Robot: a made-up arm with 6 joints.
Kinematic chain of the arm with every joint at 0, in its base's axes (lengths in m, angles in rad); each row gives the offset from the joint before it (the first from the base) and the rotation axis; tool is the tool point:
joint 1: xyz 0 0 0.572 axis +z
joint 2: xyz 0 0 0 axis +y
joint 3: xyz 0 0 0.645 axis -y
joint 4: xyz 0 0 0 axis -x
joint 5: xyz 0.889 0 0 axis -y
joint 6: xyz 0 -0.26 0 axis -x
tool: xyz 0 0 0
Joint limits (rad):
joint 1: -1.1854..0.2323
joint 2: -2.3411..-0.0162
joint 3: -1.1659..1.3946
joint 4: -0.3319..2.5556
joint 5: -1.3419..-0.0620
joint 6: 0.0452..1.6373
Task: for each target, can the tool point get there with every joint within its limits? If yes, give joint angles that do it. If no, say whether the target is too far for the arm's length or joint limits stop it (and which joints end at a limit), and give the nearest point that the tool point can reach.
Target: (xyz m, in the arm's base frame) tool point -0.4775 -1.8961 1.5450
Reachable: no: too far | nearest point 0.0824 -0.8948 1.3968 | short by 1.157 m
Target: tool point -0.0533 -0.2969 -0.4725
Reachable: no: joint limits stop it (at a limit: joint 2, joint 3, joint 4) | nearest point -0.0653 -0.3635 0.3709 | short by 0.846 m
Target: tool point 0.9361 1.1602 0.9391
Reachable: no: joint limits stop it (at a limit: joint 1, joint 2, joint 4) | nearest point 0.7933 0.4103 1.0119 | short by 0.767 m
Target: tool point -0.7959 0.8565 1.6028
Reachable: yes | joints -0.7907 -0.9978 1.0350 1.7124 -0.7173 0.8485
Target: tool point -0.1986 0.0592 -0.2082
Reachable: no: joint limits stop it (at a limit: joint 1, joint 2, joint 3, joint 4) | nearest point -0.1242 -0.3478 0.3709 | short by 0.712 m
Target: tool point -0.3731 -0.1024 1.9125
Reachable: yes | joints -0.4586 -0.7662 0.5821 0.1511 -0.3940 0.4637
